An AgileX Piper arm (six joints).
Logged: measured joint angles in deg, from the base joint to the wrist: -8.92 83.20 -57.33 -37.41 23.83 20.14; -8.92 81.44 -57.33 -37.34 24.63 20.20; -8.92 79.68 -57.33 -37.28 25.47 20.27; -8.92 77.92 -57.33 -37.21 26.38 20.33; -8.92 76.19 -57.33 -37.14 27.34 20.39; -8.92 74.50 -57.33 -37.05 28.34 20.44; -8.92 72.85 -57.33 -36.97 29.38 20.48; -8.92 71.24 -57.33 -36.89 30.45 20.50; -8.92 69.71 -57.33 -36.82 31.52 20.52; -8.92 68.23 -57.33 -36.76 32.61 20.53; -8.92 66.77 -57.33 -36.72 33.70 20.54; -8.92 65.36 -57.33 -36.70 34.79 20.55; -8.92 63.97 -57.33 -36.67 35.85 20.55; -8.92 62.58 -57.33 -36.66 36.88 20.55; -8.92 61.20 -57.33 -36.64 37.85 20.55; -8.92 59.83 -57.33 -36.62 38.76 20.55
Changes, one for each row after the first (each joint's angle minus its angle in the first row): 0.00 -1.76 0.00 0.07 0.80 0.06; 0.00 -3.52 0.00 0.13 1.64 0.13; 0.00 -5.28 0.00 0.20 2.55 0.19; 0.00 -7.01 0.00 0.27 3.51 0.25; 0.00 -8.70 0.00 0.36 4.51 0.30; 0.00 -10.35 0.00 0.44 5.55 0.34; 0.00 -11.96 0.00 0.52 6.62 0.36; 0.00 -13.49 0.00 0.59 7.69 0.38; 0.00 -14.97 0.00 0.65 8.78 0.39; 0.00 -16.43 0.00 0.69 9.87 0.40; 0.00 -17.84 0.00 0.71 10.96 0.41; 0.00 -19.23 0.00 0.74 12.02 0.41; 0.00 -20.62 0.00 0.75 13.05 0.41; 0.00 -22.00 0.00 0.77 14.02 0.41; 0.00 -23.37 0.00 0.79 14.93 0.41
